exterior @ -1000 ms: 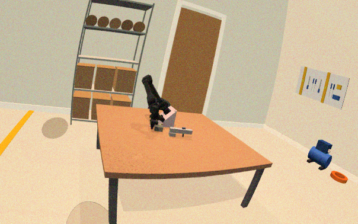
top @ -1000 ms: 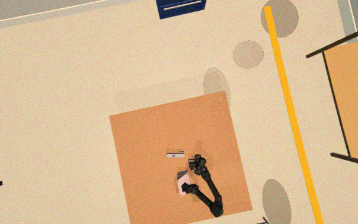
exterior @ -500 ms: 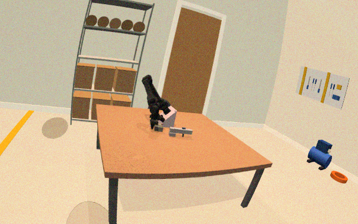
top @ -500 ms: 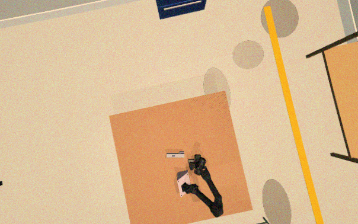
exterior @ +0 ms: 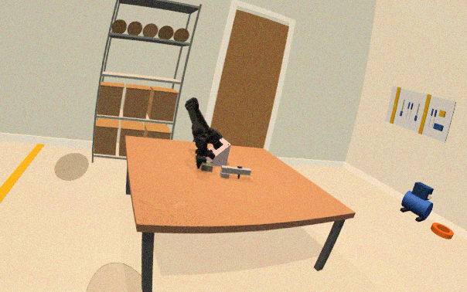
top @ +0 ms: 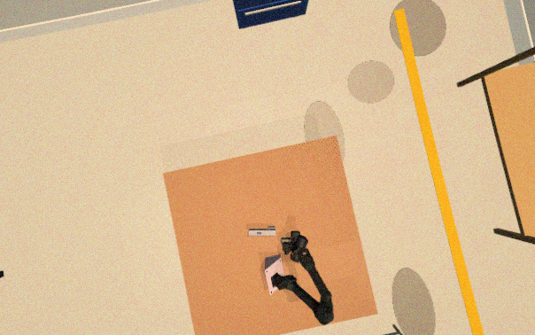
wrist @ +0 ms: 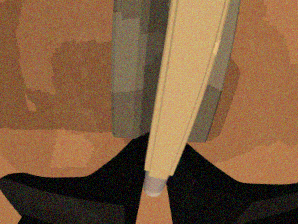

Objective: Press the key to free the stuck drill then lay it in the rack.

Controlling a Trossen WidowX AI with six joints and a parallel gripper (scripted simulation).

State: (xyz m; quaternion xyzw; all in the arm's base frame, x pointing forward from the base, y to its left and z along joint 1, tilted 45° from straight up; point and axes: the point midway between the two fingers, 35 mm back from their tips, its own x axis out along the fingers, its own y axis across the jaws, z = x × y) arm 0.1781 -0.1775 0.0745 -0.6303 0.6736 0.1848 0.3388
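My gripper tip is now 10 mm short of the drill, 40 mm to the right of it and 40 mm below it. Also, from my gripper tip: dark key knob (120 mm ahead, 220 mm to the left, 50 mm above); dark grey rack (10 mm ahead, 50 mm to the left, 10 mm above); block (120 mm ahead, 200 mm to the left, 40 mm above).
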